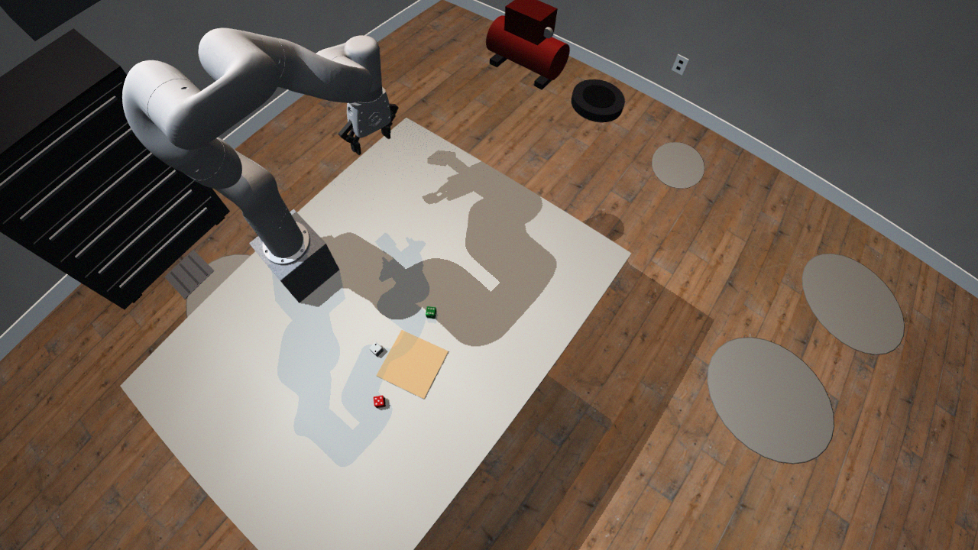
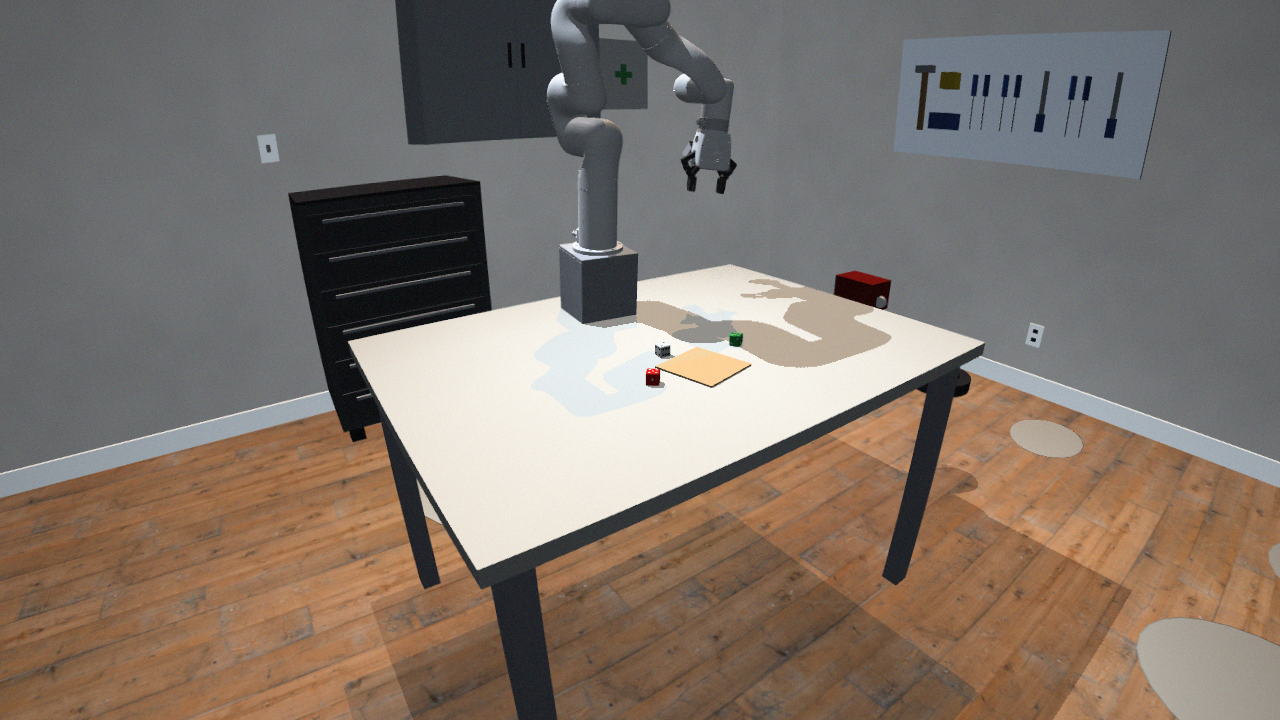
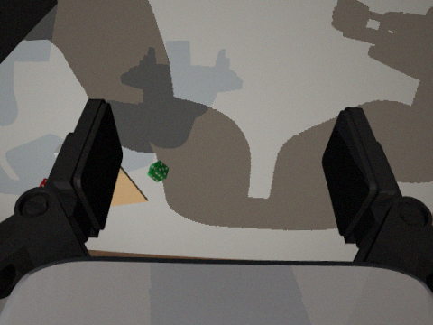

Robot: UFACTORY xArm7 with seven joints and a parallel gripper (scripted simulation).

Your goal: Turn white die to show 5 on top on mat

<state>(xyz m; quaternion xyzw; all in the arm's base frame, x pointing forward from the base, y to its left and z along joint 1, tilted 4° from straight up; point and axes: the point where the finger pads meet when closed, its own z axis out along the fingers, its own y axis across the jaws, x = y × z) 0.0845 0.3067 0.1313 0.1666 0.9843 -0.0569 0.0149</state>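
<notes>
Right now my hand is 510 mm to the left of the red die, 300 mm short of it and 290 mm above it. Round my hand: white die (400 mm to the right, 290 mm below, 220 mm ahead); then green die (290 mm below, 290 mm ahead, 240 mm to the right); then tan mat (390 mm to the right, 320 mm ahead, 300 mm below).
</notes>
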